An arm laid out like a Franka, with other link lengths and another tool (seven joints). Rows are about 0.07 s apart.
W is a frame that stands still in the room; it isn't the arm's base.
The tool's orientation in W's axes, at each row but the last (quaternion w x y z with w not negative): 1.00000 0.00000 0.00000 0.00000; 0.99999 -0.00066 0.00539 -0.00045; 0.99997 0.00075 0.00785 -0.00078; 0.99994 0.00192 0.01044 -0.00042; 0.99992 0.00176 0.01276 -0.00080; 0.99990 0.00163 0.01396 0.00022; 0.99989 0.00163 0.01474 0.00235; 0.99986 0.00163 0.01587 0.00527; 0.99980 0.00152 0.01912 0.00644; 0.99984 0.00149 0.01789 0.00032; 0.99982 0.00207 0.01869 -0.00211
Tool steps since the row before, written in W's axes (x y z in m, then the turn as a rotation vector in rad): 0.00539 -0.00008 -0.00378 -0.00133 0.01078 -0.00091; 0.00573 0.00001 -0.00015 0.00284 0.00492 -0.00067; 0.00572 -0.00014 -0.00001 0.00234 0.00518 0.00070; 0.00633 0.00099 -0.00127 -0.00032 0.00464 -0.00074; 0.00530 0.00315 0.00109 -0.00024 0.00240 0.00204; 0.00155 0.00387 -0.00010 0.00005 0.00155 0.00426; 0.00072 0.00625 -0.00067 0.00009 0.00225 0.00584; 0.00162 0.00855 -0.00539 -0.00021 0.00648 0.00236; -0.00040 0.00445 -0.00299 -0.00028 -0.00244 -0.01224; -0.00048 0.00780 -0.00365 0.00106 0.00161 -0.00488; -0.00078 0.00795 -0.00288 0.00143 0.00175 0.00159
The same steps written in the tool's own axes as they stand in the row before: 0.00539 -0.00008 -0.00378 -0.00133 0.01078 -0.00091; 0.00573 0.00002 -0.00009 0.00284 0.00492 -0.00063; 0.00572 -0.00013 0.00008 0.00232 0.00518 0.00073; 0.00635 0.00099 -0.00114 -0.00031 0.00464 -0.00076; 0.00527 0.00316 0.00121 -0.00030 0.00241 0.00202; 0.00155 0.00387 -0.00007 -0.00007 0.00156 0.00425; 0.00077 0.00624 -0.00067 -0.00007 0.00227 0.00583; 0.00188 0.00851 -0.00536 -0.00022 0.00649 0.00233; -0.00023 0.00444 -0.00302 0.00016 -0.00248 -0.01223; -0.00034 0.00779 -0.00369 0.00124 0.00159 -0.00484; -0.00070 0.00793 -0.00294 0.00136 0.00176 0.00163
